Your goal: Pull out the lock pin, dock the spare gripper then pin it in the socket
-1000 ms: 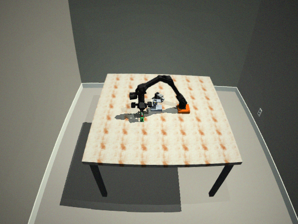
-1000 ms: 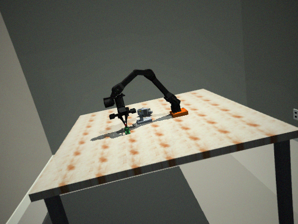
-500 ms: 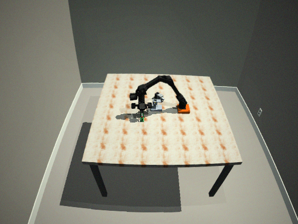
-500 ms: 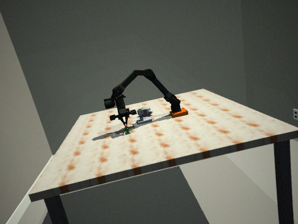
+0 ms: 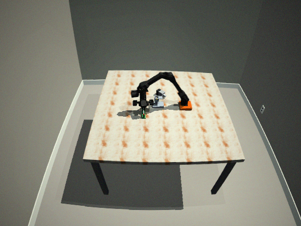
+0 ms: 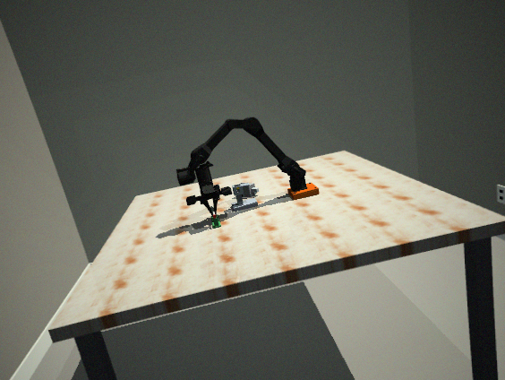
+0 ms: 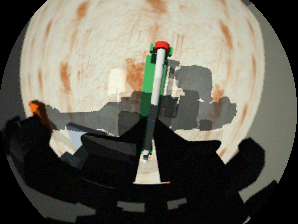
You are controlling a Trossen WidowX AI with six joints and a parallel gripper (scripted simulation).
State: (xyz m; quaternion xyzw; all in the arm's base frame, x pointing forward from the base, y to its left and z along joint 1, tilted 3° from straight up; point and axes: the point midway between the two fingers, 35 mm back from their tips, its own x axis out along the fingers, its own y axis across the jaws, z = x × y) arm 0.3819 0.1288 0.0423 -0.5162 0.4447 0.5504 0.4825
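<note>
The green holder is 2 cm to the left of my gripper tip. Also, from my gripper tip: spare gripper: 26 cm to the right, 15 cm behind, 1 cm above; grey mount: 12 cm behind, 11 cm to the right, 3 cm above.
</note>
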